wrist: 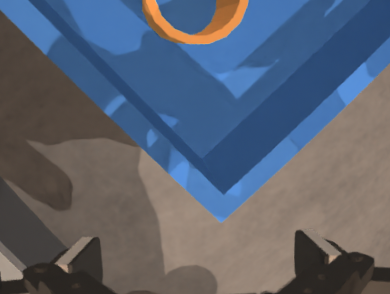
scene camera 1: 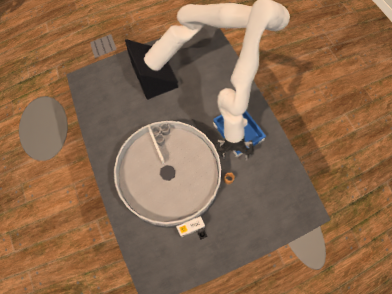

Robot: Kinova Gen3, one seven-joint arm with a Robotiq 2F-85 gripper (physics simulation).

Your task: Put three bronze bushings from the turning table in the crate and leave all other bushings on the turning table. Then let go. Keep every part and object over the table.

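Frame: origin at the arm's base, x left, y down, z back, level; millimetres.
Seen in the pictures: gripper, fingertip midpoint: (wrist: 198, 256) (scene camera 1: 235, 157); arm's base, link origin: (scene camera 1: 152, 63).
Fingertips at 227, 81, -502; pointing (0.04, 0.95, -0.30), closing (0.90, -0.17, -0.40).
Pixels of each thing's middle, then the offset from my fingertips to it, as dx, dy, dz. "*": a spot on its surface instead. Level surfaces: height alone.
- blue crate, body centre: (scene camera 1: 238, 130) +60, +22, +123
- turning table, body centre: (scene camera 1: 167, 173) -283, -5, +11
- white divider, surface spot: (scene camera 1: 156, 144) * -297, -50, +126
- white box with a yellow mark, surface spot: (scene camera 1: 191, 226) * -251, -11, -222
- small black part, surface spot: (scene camera 1: 202, 234) * -218, +22, -261
- dark table top, surface height: dy +47
The blue crate (scene camera 1: 257, 124) (wrist: 270, 166) stands right of the turning table, partly hidden by the arm in the scene view. A bronze bushing (wrist: 197, 39) lies inside the crate, cut off by the top edge of the wrist view; the rest of the crate's inside is out of sight there. Another bronze bushing (scene camera 1: 229, 178) is on the table top, outside the crate, just right of the turning table (scene camera 1: 190, 192). Several grey bushings (scene camera 1: 160, 140) stand on the turning table beside its divider. My gripper (scene camera 1: 236, 154) (wrist: 198, 256) is open and empty, above the crate's near corner.
A white divider (scene camera 1: 156, 144) stands on the turning table near its back. A white box with a yellow mark (scene camera 1: 191, 226) and a small black part (scene camera 1: 202, 234) are at its front edge. A black wedge-shaped block (scene camera 1: 147, 80) stands by the arm's base. The dark table top (scene camera 1: 270, 210) ends at the right.
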